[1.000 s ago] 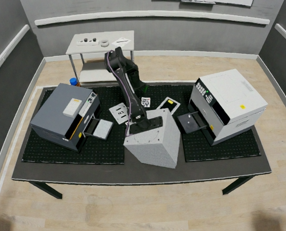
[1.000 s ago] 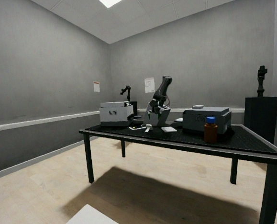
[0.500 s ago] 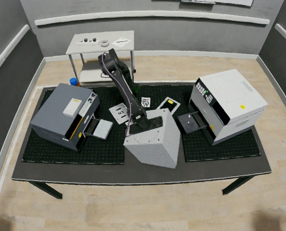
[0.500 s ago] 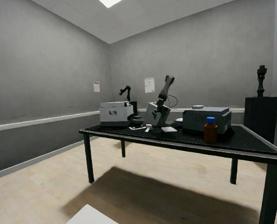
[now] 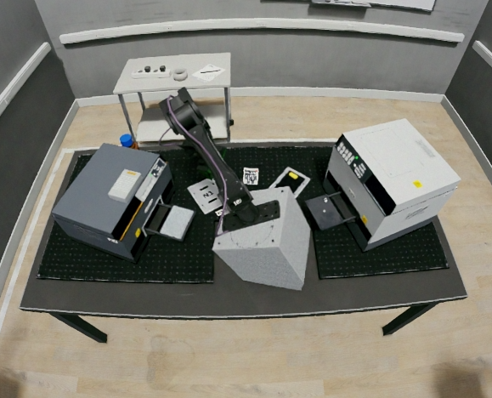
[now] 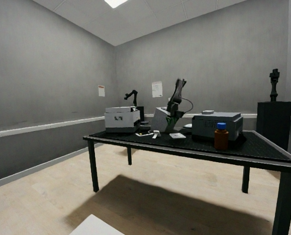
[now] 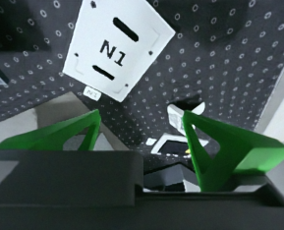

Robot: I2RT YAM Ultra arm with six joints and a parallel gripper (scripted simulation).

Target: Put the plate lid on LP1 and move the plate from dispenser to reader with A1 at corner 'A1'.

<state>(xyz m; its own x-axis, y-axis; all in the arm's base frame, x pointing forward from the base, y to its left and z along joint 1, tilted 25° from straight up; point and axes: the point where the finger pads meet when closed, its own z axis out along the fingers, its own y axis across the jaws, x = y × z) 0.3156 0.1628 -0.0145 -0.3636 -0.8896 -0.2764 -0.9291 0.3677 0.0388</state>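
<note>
Now: hand 220 mm past the well plate, 140 mm to the right of it and 50 mm above it. From my hand the other things lie so: dark lid 320 mm to the right, 120 mm below, 30 mm ahead; capped brown bottle 420 mm to the left, 160 mm ahead, 20 mm below; LP1 pad 320 mm to the right, 130 mm below, 30 mm ahead.
</note>
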